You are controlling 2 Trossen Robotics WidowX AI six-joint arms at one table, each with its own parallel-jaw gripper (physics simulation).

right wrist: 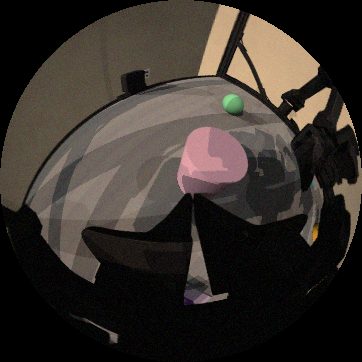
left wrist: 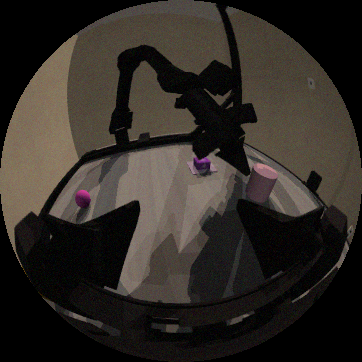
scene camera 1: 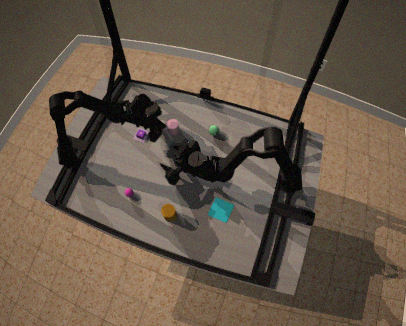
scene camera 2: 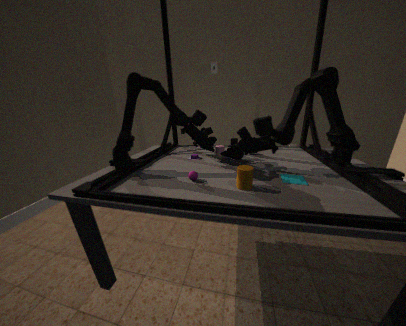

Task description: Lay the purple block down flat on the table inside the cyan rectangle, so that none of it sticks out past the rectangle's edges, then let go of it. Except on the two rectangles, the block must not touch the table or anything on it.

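Frame: origin at the left arm's base, x back, y right, z up, level; metres.
Where they show: left gripper, fingertip midpoint: (right wrist: 314,216) (left wrist: 189,205) (scene camera 1: 166,155) (scene camera 2: 224,151); right gripper, fingertip midpoint: (right wrist: 191,197) (left wrist: 247,174) (scene camera 1: 165,126) (scene camera 2: 213,151); left arm's base at its link origin: (right wrist: 281,112) (scene camera 1: 289,186) (scene camera 2: 340,161); right arm's base at its link origin: (left wrist: 122,143) (scene camera 1: 70,161) (scene camera 2: 123,168).
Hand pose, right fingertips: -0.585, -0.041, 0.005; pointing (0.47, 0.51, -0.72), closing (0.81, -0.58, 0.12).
Observation:
Each offset is from my right fingertips to the top centre of the thing, as dx, dy, dz. "pt": to the spot under its first point.
The purple block @(-0.079, -0.084, -0.005) (scene camera 1: 141,134) (scene camera 2: 194,157) (left wrist: 202,163) lies on the light purple rectangle @(pt -0.062, -0.107, -0.023) (left wrist: 192,169) at the upper left in scene camera 1. The cyan rectangle @(pt +0.395, -0.182, -0.023) (scene camera 1: 221,209) (scene camera 2: 294,179) is bare, toward the lower right. My right gripper (scene camera 1: 161,134) (left wrist: 247,174) (right wrist: 191,197) is shut and empty, its fingertips together, above the table between the block and the pink cylinder. In the right wrist view a small part of the block shows at the bottom edge, behind the fingers. My left gripper (scene camera 1: 166,154) (left wrist: 189,205) is open and empty over the table's middle, away from the block.
A pink cylinder @(+0.030, +0.014, +0.028) (scene camera 1: 173,124) (left wrist: 262,183) (right wrist: 214,157) stands close by the right fingertips. A green ball @(+0.190, +0.096, +0.022) (scene camera 1: 214,130) (right wrist: 233,104) lies beyond it. An orange cylinder @(+0.241, -0.309, +0.045) (scene camera 1: 169,212) (scene camera 2: 245,178) stands left of the cyan rectangle, and a magenta ball @(+0.054, -0.329, +0.012) (scene camera 1: 129,192) (scene camera 2: 193,176) lies farther left.

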